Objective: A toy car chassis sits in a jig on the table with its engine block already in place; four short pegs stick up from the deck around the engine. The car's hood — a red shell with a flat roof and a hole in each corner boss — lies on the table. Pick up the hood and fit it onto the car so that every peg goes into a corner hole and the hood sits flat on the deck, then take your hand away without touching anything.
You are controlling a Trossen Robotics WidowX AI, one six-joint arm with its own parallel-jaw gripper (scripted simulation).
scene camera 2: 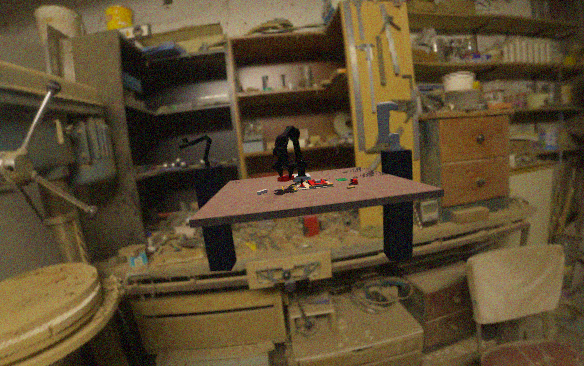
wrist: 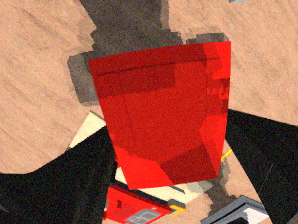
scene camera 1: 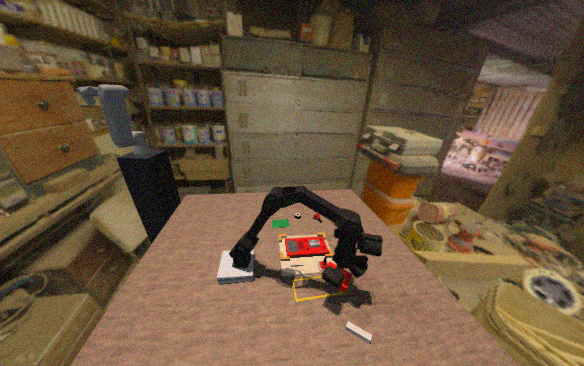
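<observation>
My gripper [scene camera 1: 336,276], [wrist: 166,121], carrying a red hood [wrist: 166,108].
</observation>
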